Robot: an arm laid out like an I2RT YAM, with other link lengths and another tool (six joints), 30 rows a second.
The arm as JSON. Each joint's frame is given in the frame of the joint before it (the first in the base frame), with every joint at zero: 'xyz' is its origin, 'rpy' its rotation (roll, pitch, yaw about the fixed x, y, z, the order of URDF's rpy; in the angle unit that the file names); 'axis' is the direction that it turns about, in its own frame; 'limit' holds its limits. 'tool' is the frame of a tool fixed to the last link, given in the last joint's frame.
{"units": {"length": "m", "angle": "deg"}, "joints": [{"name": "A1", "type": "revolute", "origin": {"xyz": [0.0, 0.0, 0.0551], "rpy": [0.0, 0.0, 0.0]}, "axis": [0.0, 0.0, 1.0], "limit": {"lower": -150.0, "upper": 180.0}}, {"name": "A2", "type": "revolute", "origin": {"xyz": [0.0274, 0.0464, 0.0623], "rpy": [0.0, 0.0, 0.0]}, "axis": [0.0, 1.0, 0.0], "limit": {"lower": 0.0, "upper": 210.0}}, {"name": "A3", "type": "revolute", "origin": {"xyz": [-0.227, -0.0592, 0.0], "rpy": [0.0, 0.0, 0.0]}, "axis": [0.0, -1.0, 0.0], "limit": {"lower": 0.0, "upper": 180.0}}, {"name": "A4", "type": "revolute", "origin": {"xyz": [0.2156, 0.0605, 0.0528], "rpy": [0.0, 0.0, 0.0]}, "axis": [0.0, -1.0, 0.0], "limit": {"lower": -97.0, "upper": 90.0}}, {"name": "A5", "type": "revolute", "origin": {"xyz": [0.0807, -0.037, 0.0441], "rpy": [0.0, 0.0, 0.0]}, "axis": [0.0, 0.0, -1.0], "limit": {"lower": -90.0, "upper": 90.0}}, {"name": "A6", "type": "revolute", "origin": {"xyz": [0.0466, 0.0, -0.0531], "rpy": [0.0, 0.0, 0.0]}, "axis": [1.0, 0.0, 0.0], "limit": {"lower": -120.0, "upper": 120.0}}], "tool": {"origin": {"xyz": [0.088, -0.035, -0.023], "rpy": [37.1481, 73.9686, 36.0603]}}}
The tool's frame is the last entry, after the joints.
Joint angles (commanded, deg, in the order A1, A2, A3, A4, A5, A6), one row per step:
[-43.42, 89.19, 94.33, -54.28, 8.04, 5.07]
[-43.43, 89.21, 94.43, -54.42, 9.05, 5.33]
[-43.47, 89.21, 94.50, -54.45, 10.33, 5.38]
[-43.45, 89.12, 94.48, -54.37, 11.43, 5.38]
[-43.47, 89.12, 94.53, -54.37, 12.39, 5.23]
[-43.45, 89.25, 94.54, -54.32, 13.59, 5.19]
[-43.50, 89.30, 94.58, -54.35, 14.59, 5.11]
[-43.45, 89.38, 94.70, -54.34, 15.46, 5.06]
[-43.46, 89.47, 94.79, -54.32, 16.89, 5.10]
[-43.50, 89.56, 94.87, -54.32, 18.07, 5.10]
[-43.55, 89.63, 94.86, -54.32, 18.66, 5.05]
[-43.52, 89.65, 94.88, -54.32, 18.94, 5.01]
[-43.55, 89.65, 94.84, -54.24, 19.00, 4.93]
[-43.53, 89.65, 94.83, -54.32, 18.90, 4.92]
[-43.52, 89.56, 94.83, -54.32, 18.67, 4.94]
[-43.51, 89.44, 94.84, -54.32, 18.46, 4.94]
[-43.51, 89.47, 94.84, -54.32, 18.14, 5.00]
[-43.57, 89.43, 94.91, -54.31, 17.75, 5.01]
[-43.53, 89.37, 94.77, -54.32, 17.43, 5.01]
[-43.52, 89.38, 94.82, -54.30, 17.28, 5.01]
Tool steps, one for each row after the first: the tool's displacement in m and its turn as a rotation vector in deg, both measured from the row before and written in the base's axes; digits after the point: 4 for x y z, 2 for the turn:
[-0.0022, -0.0010, 0.0008, -0.42, 0.43, -0.86]
[-0.0027, -0.0017, 0.0012, -0.71, 0.61, -0.91]
[-0.0021, -0.0012, 0.0014, -0.71, 0.46, -0.70]
[-0.0020, -0.0013, 0.0011, -0.61, 0.55, -0.54]
[-0.0020, -0.0016, 0.0004, -0.62, 0.70, -0.74]
[-0.0022, -0.0013, 0.0008, -0.54, 0.60, -0.65]
[-0.0012, -0.0010, 0.0010, -0.53, 0.45, -0.48]
[-0.0026, -0.0017, 0.0013, -0.79, 0.70, -0.98]
[-0.0023, -0.0015, 0.0011, -0.64, 0.62, -0.81]
[-0.0013, -0.0008, 0.0002, -0.28, 0.40, -0.40]
[-0.0004, -0.0002, 0.0003, -0.16, 0.17, -0.12]
[-0.0001, -0.0003, 0.0000, -0.08, 0.06, -0.01]
[0.0001, 0.0003, -0.0003, 0.11, 0.02, 0.09]
[0.0004, 0.0004, 0.0003, 0.07, -0.20, 0.15]
[0.0003, 0.0004, 0.0005, 0.03, -0.20, 0.15]
[0.0007, 0.0003, -0.0005, 0.21, -0.18, 0.17]
[0.0005, 0.0001, 0.0002, 0.13, -0.30, 0.19]
[0.0005, 0.0007, -0.0008, 0.24, -0.10, 0.25]
[0.0005, 0.0001, 0.0001, 0.04, -0.12, 0.11]

